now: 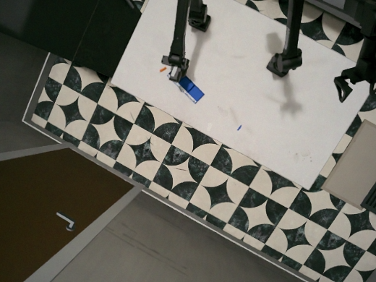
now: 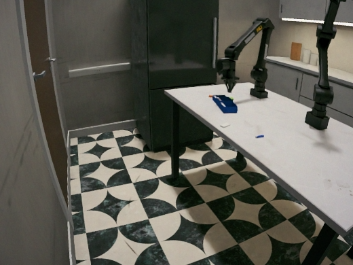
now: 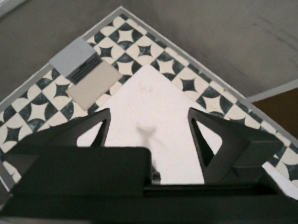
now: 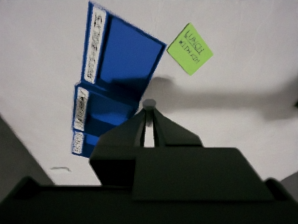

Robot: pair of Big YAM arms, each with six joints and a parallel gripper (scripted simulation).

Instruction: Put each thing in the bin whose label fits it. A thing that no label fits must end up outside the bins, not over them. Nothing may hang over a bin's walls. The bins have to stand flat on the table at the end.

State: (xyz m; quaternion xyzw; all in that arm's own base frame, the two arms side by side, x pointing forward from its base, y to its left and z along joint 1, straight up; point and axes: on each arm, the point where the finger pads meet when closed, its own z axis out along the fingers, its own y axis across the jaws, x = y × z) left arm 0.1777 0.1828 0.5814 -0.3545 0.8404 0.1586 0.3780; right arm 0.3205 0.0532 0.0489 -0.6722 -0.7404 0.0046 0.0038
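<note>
Right now the green piece is 7 cm below my right hand, 6 cm to the right of it and 4 cm behind it. Round my right hand: orange cylinder: 14 cm to the right, 7 cm below, 5 cm ahead; white piece: 31 cm to the left, 21 cm ahead, 7 cm below; tiny grey piece: 1 cm to the right.
</note>
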